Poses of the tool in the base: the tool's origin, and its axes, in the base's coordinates. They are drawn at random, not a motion.
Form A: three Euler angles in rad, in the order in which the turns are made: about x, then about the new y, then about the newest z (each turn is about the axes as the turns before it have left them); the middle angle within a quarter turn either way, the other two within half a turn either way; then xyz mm.
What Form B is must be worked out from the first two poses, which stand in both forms.
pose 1, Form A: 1.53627 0.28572 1.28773 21.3 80.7 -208.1
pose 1, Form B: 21.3 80.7 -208.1 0.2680 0.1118 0.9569 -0.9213 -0.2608 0.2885
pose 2, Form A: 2.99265 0.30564 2.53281 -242.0 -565.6 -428.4
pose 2, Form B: -242.0 -565.6 -428.4 -0.7823 -0.6022 -0.1593 -0.5454 0.7857 -0.2919
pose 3, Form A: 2.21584 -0.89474 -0.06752 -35.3 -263.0 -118.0
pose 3, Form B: -35.3 -263.0 -118.0 0.6243 -0.5813 -0.5218 0.0422 -0.6419 0.7656
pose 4, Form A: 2.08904 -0.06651 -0.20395 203.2 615.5 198.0
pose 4, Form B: 203.2 615.5 198.0 0.9771 0.0438 -0.2082 0.2021 -0.4968 0.8440
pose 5, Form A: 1.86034 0.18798 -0.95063 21.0 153.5 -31.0
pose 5, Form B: 21.0 153.5 -31.0 0.5709 0.3364 -0.7489 0.7994 -0.0202 0.6004
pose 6, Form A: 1.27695 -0.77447 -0.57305 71.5 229.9 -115.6
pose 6, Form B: 71.5 229.9 -115.6 0.6006 -0.7195 -0.3488 0.3876 -0.1196 0.9141
